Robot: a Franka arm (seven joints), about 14 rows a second.
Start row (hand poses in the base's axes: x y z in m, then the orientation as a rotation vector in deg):
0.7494, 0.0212, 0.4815, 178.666, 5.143, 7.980
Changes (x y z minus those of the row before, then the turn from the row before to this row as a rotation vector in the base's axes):
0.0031, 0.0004, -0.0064, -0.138, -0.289, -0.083
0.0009, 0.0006, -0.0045, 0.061, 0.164, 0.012
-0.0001, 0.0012, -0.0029, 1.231, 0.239, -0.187
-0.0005, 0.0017, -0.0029, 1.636, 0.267, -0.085
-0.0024, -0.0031, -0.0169, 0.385, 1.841, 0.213
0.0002, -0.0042, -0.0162, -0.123, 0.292, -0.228
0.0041, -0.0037, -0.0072, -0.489, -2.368, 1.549
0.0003, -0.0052, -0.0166, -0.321, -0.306, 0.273
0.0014, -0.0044, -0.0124, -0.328, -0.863, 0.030
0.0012, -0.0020, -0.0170, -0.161, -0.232, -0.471
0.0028, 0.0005, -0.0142, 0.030, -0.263, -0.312
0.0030, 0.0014, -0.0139, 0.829, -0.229, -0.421
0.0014, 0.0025, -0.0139, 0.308, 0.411, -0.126
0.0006, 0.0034, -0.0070, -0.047, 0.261, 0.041
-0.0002, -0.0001, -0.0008, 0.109, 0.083, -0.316
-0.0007, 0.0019, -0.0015, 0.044, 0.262, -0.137
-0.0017, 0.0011, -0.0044, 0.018, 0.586, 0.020
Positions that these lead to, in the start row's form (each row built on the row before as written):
0.7525, 0.0216, 0.4751, 178.500, 5.015, 8.416
0.7534, 0.0222, 0.4706, 178.577, 5.034, 8.166
0.7533, 0.0234, 0.4677, -179.704, -4.687, -7.892
0.7528, 0.0251, 0.4648, -178.090, -4.400, -7.472
0.7504, 0.0220, 0.4479, -177.742, -4.652, -4.609
0.7506, 0.0178, 0.4317, -177.883, -4.298, -4.160
0.7547, 0.0141, 0.4245, -178.194, -6.802, -7.795
0.7550, 0.0089, 0.4079, -178.475, -7.267, -8.261
0.7564, 0.0045, 0.3955, -178.766, -7.366, -9.603
0.7576, 0.0025, 0.3785, -178.970, -6.654, -9.971
0.7604, 0.0030, 0.3643, -178.961, -6.166, -10.386
0.7634, 0.0044, 0.3504, -178.168, -5.411, -10.744
0.7648, 0.0069, 0.3365, -177.900, -5.169, -10.105
0.7654, 0.0103, 0.3295, -177.958, -5.232, -9.699
0.7652, 0.0102, 0.3287, -177.884, -4.728, -9.577
0.7645, 0.0121, 0.3272, -177.868, -4.504, -9.173
0.7628, 0.0132, 0.3228, -177.878, -4.518, -8.262

